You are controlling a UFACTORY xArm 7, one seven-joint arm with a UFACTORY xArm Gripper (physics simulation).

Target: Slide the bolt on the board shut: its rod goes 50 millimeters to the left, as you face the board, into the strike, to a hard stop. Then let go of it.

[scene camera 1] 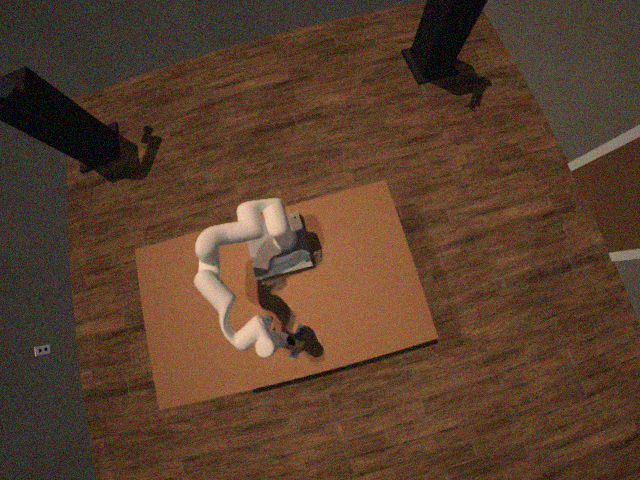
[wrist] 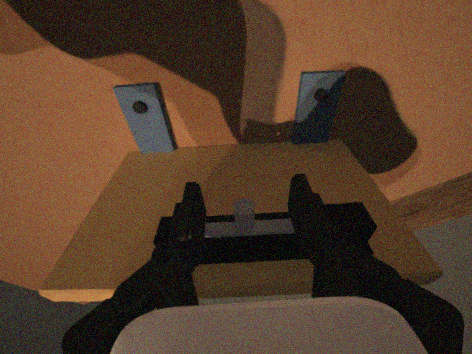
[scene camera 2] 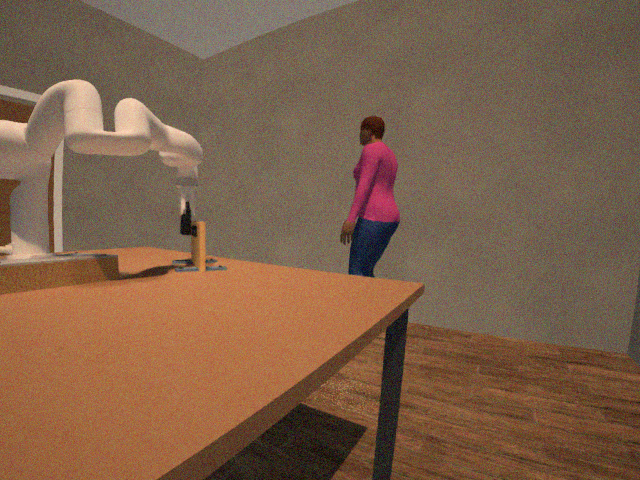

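Where they show: gripper, fingertip midpoint: [scene camera 1: 280,332] [wrist: 245,193] [scene camera 2: 185,234]; arm's base, link origin: [scene camera 2: 31,257].
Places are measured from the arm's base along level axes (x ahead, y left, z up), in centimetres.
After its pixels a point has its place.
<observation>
The tan board [scene camera 2: 201,246] @[y -27.8, x 40.9, z 2.8 cm] [wrist: 165,175] @[y -22.3, x 43.7, z -0.5 cm] stands upright on blue feet [wrist: 145,117] @[y -21.6, x 38.9, z -4.8 cm]. On its face is the black bolt housing [wrist: 250,248] @[y -15.4, x 47.6, z 8.1 cm], with a light grey slide [wrist: 220,229] @[y -16.5, x 45.8, z 7.1 cm] and a pale knob [wrist: 244,212] @[y -13.9, x 44.8, z 7.5 cm] near the middle of the visible slot. The black strike block [wrist: 350,222] @[y -9.0, x 49.7, z 7.6 cm] is at the right in the wrist view. My gripper [scene camera 1: 290,341] [scene camera 2: 185,231] @[y -13.9, x 45.0, z 5.8 cm] [wrist: 245,193] @[y -13.9, x 45.0, z 5.8 cm] is open, one finger on each side of the knob, with a gap on both sides. The right finger hides the rod and the gap between housing and strike. The knob is too small to make out in the scene views.
The tabletop [scene camera 1: 361,289] @[y 30.8, x 37.3, z -5.5 cm] [scene camera 2: 232,330] @[y -72.6, x 10.0, z -5.6 cm] carries the arm's base plate [scene camera 1: 289,263] @[y -1.2, x 13.5, z 0.1 cm] behind the board. The table's edge [scene camera 1: 351,364] @[y 14.3, x 71.4, z -5.5 cm] runs close past the board. A person in pink [scene camera 2: 379,180] stands beyond the table. Dark arm shadows fall across the table and feet.
</observation>
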